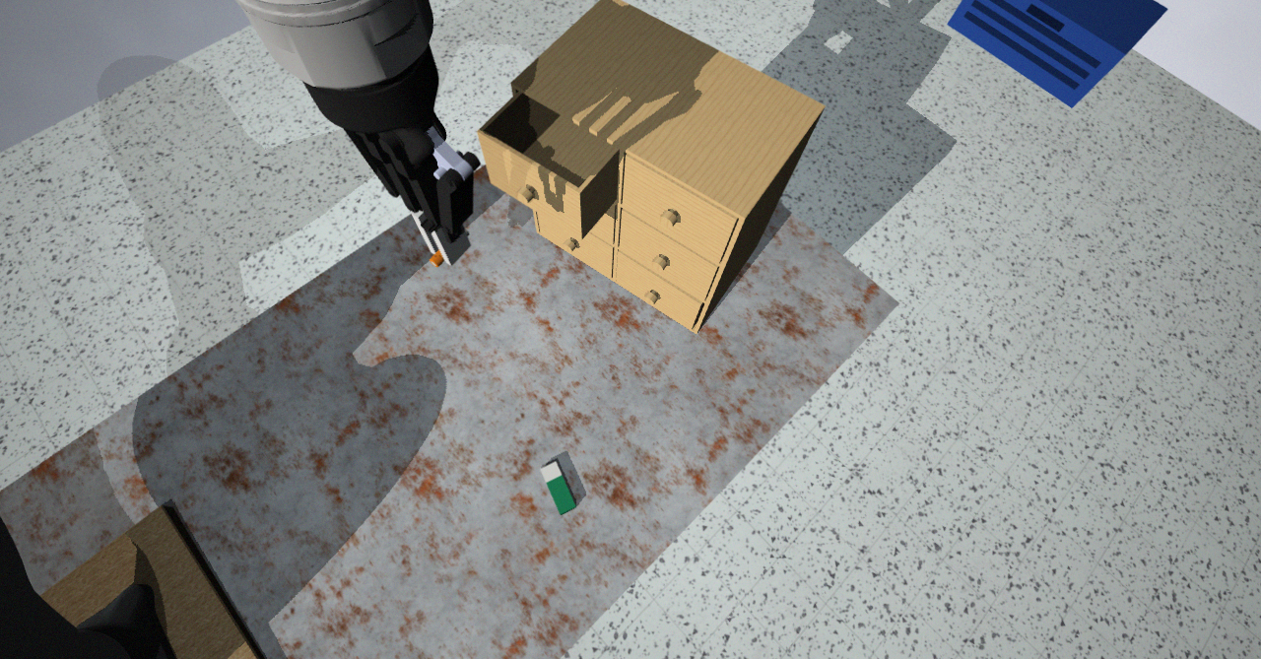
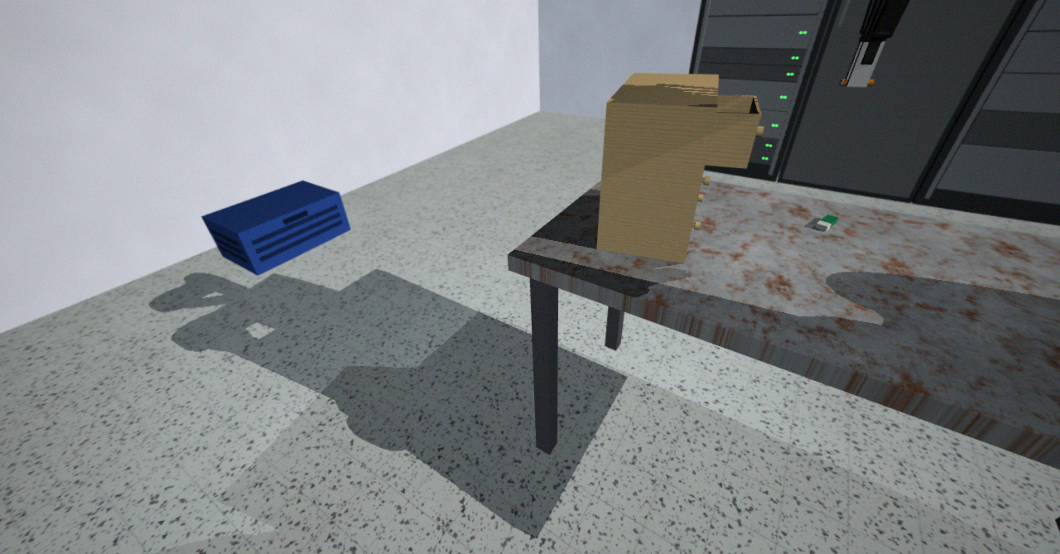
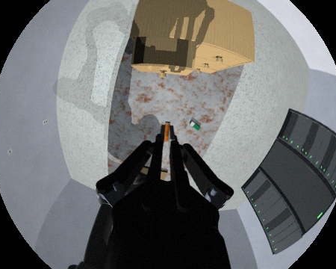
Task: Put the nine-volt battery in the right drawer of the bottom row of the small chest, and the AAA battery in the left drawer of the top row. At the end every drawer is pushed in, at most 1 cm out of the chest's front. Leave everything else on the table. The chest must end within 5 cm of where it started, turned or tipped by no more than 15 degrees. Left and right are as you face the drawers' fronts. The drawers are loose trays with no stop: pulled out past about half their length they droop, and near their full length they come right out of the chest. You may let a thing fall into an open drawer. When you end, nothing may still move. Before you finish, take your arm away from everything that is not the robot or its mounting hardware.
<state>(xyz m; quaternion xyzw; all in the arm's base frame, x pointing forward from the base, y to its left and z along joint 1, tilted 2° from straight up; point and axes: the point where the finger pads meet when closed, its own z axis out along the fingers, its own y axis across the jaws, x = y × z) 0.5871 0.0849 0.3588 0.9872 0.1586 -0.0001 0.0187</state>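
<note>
The orange AAA battery is 30 mm below my hand. Round my hand: green-and-white nine-volt battery 370 mm below, 180 mm to the right, 30 mm behind; then black nine-volt battery 360 mm below, 300 mm ahead, 10 mm to the right.
</note>
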